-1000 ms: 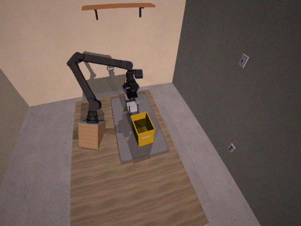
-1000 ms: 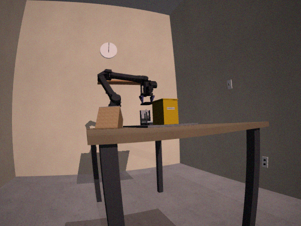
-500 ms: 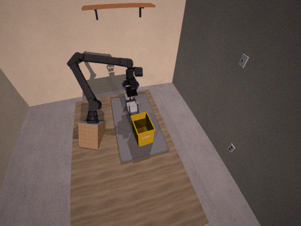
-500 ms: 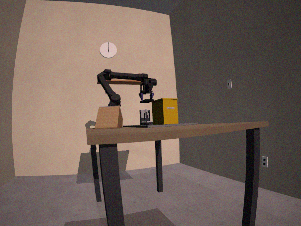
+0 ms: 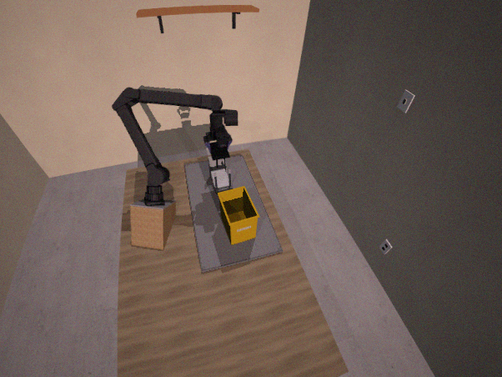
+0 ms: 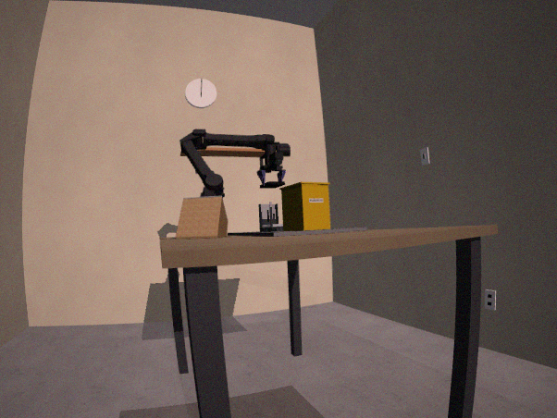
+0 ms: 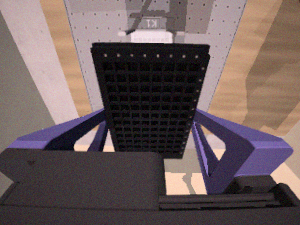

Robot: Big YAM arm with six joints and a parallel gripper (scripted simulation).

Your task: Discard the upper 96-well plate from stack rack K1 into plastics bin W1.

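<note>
Now: the yellow plastics bin W1 1 cm behind my hand, 32 cm to the right of it and 14 cm below it. The rest, counted from my hand: black 96-well plate (right at my hand).
</note>
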